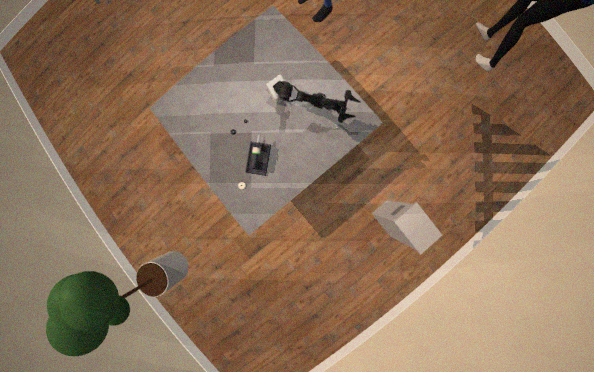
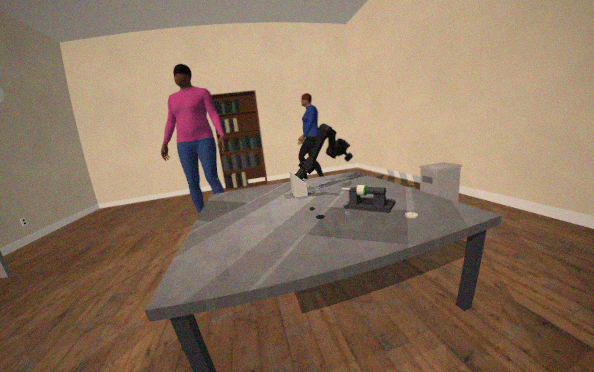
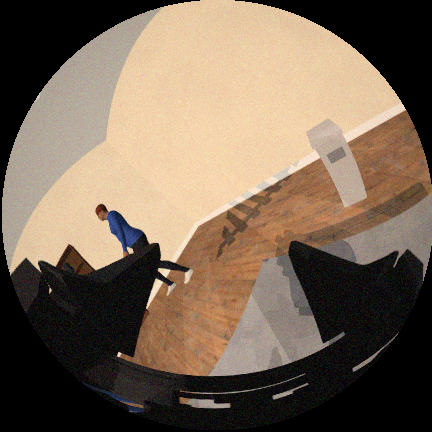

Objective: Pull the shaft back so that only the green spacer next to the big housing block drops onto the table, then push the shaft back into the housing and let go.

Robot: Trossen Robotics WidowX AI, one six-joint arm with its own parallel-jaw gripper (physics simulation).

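Frame: origin at the arm's base, x ahead, y left, z up, level; centimetres.
Seen in the pictures: gripper, fingertip midpoint: (image 1: 358,109) (image 3: 226,249); arm's base, link origin: (image 1: 278,87) (image 2: 298,177).
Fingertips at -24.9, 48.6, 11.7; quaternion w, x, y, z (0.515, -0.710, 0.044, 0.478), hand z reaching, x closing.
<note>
Offsets run from my fingertips to a thing's middle, as dx, dy, dz. "spot": to the spot under its first point. Level surfaces: height alone.
A dark fixture base (image 1: 265,173) (image 2: 390,206) stands on the grey table @[dz -23.3] (image 1: 200,95) (image 2: 240,240). The big dark housing block (image 1: 258,163) (image 2: 378,194) is on it. The green spacer (image 1: 256,152) (image 2: 365,190) sits up on the fixture beside the block, with a cream spacer @[+64.6, -25.4, -15.4] (image 1: 255,149) (image 2: 359,190) next to it on the side away from the block. The pale shaft end @[spot: +57.3, -31.1, -14.9] (image 1: 259,137) (image 2: 346,189) sticks out past the smaller support. My gripper (image 1: 356,109) (image 2: 349,157) (image 3: 226,249) is open and empty, raised well away from the fixture. The shaft inside the spacers is hidden.
Two small dark round pieces @[+69.7, -50.5, -23.1] (image 1: 233,132) (image 2: 320,217) lie on the table, one shown here, and a cream ring @[+89.9, -15.1, -22.9] (image 1: 239,185) (image 2: 407,215) lies near the fixture. A pale plate (image 2: 299,187) stands at my arm's base. A grey cabinet (image 1: 410,227) (image 2: 440,182) (image 3: 342,172) stands beyond the table.
</note>
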